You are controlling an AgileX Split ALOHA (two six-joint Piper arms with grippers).
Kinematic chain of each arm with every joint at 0, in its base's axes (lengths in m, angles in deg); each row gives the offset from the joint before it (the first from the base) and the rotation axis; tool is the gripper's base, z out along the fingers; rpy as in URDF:
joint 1: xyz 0 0 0.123 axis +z
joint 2: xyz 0 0 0 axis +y
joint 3: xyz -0.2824 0 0.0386 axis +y
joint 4: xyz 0.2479 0 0.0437 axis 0.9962 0 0.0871
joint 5: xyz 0 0 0 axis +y
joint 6: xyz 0.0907 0 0.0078 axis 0.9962 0 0.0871
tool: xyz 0 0 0 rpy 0 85 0
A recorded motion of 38 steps. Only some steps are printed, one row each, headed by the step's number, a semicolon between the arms.
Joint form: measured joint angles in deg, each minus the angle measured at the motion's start. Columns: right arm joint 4, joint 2, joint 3, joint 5, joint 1, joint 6; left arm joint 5, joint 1, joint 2, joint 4, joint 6, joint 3.
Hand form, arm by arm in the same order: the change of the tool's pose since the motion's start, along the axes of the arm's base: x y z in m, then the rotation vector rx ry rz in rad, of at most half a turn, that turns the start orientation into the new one. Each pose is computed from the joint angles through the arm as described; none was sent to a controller.
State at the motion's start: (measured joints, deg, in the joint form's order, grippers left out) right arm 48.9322 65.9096 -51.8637 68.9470 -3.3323 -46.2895; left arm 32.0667 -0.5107 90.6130 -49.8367 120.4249 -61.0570
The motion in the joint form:
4: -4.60 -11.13 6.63 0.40 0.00 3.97; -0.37 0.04 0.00 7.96 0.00 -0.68
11: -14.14 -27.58 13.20 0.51 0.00 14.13; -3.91 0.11 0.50 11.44 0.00 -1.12
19: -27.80 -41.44 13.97 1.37 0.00 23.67; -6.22 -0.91 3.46 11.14 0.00 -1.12
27: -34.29 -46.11 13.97 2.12 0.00 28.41; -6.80 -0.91 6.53 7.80 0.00 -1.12
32: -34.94 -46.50 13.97 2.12 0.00 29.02; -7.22 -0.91 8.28 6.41 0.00 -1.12
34: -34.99 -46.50 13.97 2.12 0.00 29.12; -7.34 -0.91 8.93 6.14 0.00 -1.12
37: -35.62 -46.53 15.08 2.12 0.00 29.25; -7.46 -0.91 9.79 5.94 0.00 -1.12
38: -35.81 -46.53 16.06 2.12 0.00 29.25; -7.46 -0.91 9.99 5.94 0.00 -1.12
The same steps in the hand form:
4: -0.0472 -0.0018 -0.0039 -0.0613 -0.0231 -0.0325; 0.0002 0.0052 -0.0007 0.1285 -0.0175 -0.0521
11: -0.1069 -0.0092 -0.0117 -0.1682 -0.0797 -0.1606; 0.0060 0.0109 -0.0007 0.2010 -0.0615 -0.0367
19: -0.1519 -0.0244 -0.0096 -0.3220 -0.2103 -0.3311; 0.0148 0.0064 -0.0169 0.2072 -0.0407 -0.0318
27: -0.1674 -0.0326 -0.0101 -0.3833 -0.2462 -0.4275; 0.0221 0.0050 -0.0343 0.1601 0.0089 -0.0023
32: -0.1687 -0.0335 -0.0102 -0.3877 -0.2488 -0.4398; 0.0259 0.0047 -0.0445 0.1423 0.0358 0.0123
34: -0.1687 -0.0336 -0.0102 -0.3876 -0.2480 -0.4413; 0.0271 0.0046 -0.0484 0.1393 0.0459 0.0152
37: -0.1677 -0.0346 -0.0158 -0.4000 -0.2294 -0.4423; 0.0286 0.0046 -0.0538 0.1376 0.0597 0.0173
38: -0.1669 -0.0349 -0.0207 -0.4059 -0.2129 -0.4397; 0.0288 0.0046 -0.0550 0.1377 0.0632 0.0171

